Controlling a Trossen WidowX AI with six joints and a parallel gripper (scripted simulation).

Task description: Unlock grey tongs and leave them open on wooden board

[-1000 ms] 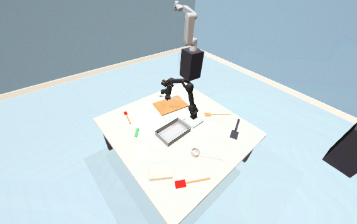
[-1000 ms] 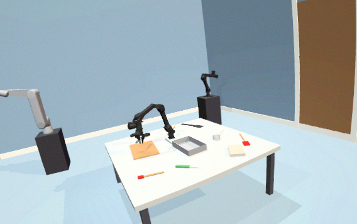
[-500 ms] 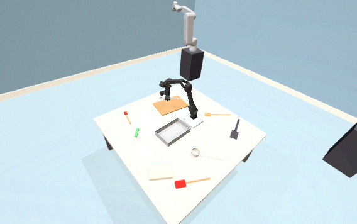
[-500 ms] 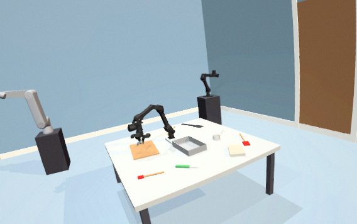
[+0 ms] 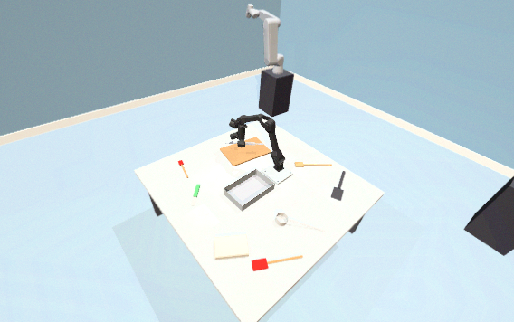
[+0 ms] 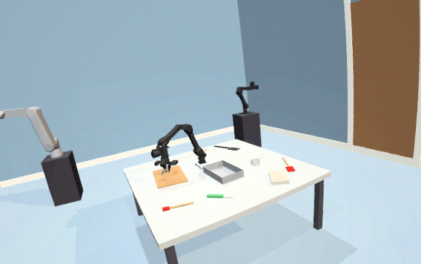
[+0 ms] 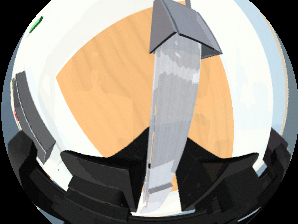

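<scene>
My gripper tip is 50 mm above the wooden board, 40 mm past it and 10 mm to the right of it. From my gripper tip the other things lie so: roasting tin 390 mm to the left, 200 mm ahead, 30 mm below; then black spatula 720 mm to the left, 380 mm behind, 50 mm below; then green-handled tool 520 mm ahead, 230 mm to the left, 50 mm below.
</scene>
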